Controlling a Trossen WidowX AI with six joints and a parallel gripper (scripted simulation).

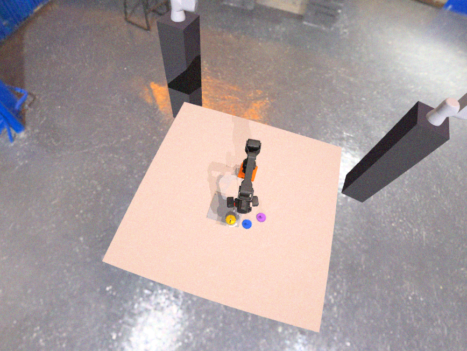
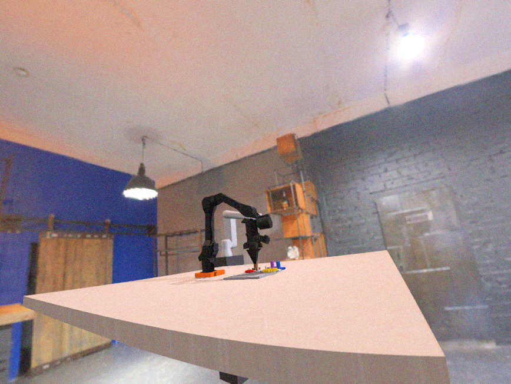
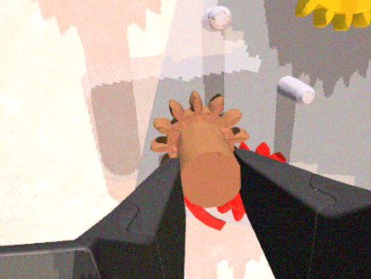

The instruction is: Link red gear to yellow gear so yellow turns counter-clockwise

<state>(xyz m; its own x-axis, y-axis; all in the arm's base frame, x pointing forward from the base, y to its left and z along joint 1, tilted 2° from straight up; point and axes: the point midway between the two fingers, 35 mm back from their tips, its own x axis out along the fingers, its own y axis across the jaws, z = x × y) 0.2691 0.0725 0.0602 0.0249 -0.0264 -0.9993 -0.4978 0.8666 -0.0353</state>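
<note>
Now: gripper tip 10 mm above the brown gear. Round my gripper tip: blue gear (70 mm ahead, 80 mm to the left, 30 mm below); then yellow gear (100 mm ahead, 20 mm to the right, 30 mm below); then red gear (10 mm behind, 30 mm to the right, 30 mm below).
</note>
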